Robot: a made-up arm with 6 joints.
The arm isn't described. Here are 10 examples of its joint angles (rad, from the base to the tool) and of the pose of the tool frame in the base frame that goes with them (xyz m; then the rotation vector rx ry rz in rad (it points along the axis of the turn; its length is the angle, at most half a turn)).
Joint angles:
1: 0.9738 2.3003 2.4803 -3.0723 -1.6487 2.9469
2: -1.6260 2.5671 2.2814 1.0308 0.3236 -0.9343
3: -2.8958 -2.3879 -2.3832 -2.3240 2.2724 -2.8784
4: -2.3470 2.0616 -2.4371 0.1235 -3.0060 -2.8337
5: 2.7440 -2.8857 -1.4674 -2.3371 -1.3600 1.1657
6: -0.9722 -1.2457 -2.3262 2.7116 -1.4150 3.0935
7: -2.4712 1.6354 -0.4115 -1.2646 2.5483 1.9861
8: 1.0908 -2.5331 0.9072 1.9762 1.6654 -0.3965
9: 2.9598 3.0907 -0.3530 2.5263 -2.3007 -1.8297
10: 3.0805 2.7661 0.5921 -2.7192 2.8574 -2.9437
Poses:
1: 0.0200 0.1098 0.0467 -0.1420 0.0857 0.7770
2: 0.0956 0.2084 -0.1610 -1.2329 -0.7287 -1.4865
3: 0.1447 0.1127 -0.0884 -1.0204 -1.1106 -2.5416
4: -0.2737 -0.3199 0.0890 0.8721 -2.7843 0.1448
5: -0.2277 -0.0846 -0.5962 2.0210 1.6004 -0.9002
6: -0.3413 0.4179 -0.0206 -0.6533 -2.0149 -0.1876
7: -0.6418 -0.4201 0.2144 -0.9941 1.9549 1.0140
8: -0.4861 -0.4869 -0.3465 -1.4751 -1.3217 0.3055
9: -0.0018 0.0511 -0.6080 -1.0218 0.7438 -1.1197
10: -0.2209 0.0034 -0.4921 -0.6898 0.1104 2.7651
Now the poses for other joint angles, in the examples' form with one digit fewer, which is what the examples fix.
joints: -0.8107 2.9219 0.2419 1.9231 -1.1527 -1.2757
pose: -0.057 -0.130 -0.770 -1.514 -1.719 1.352
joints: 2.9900 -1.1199 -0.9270 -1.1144 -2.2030 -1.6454
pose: 0.663 -0.273 0.294 -1.729 -1.426 2.141
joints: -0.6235 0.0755 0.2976 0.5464 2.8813 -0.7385
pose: 0.150 -0.037 0.927 -0.971 2.949 0.310
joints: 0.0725 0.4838 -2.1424 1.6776 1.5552 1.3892
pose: -0.102 0.215 0.670 -1.464 1.027 1.022
